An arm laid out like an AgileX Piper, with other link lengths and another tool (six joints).
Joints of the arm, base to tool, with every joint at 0 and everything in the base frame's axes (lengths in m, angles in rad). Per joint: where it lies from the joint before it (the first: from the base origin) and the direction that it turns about. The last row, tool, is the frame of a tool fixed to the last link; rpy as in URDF.
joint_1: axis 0 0 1 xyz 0.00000 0.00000 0.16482
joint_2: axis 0 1 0 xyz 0.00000 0.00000 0.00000
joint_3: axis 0 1 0 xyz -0.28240 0.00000 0.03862
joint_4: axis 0.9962 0 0.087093 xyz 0.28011 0.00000 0.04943
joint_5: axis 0 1 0 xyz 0.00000 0.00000 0.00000
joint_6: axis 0.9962 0 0.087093 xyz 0.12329 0.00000 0.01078
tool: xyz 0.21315 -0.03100 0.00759 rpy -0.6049 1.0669 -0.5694
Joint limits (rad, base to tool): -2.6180..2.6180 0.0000..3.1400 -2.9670..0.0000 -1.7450..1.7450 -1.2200..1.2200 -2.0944..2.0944
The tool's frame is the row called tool.
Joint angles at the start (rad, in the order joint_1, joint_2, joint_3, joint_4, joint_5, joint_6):
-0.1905, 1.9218, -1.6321, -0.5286, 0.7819, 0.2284
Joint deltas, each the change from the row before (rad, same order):
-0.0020, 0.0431, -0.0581, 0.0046, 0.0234, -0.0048
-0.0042, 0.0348, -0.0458, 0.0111, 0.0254, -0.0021
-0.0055, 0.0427, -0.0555, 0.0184, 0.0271, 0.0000
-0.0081, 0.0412, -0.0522, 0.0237, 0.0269, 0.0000
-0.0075, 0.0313, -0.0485, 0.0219, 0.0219, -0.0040
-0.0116, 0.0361, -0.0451, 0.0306, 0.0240, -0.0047
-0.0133, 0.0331, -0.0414, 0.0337, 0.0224, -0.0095
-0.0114, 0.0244, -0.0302, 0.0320, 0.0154, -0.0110
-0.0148, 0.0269, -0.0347, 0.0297, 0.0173, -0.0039
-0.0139, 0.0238, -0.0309, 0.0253, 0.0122, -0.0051
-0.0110, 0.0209, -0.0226, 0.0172, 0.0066, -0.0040
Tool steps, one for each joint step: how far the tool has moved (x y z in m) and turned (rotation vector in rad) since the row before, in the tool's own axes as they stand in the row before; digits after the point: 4 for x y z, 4 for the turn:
-0.0012, -0.0021, 0.0085, 0.0039, 0.0116, 0.0042
0.0030, -0.0003, 0.0062, 0.0009, 0.0177, 0.0130
0.0031, 0.0013, 0.0082, -0.0009, 0.0181, 0.0226
0.0051, 0.0022, 0.0080, -0.0034, 0.0202, 0.0281
0.0008, 0.0001, 0.0056, -0.0020, 0.0092, 0.0235
0.0067, 0.0029, 0.0074, -0.0086, 0.0195, 0.0306
0.0069, 0.0028, 0.0069, -0.0119, 0.0185, 0.0293
0.0052, 0.0032, 0.0055, -0.0139, 0.0124, 0.0244
0.0059, 0.0006, 0.0058, -0.0080, 0.0133, 0.0317
0.0043, -0.0004, 0.0055, -0.0066, 0.0083, 0.0260
0.0043, -0.0005, 0.0055, -0.0047, 0.0071, 0.0176

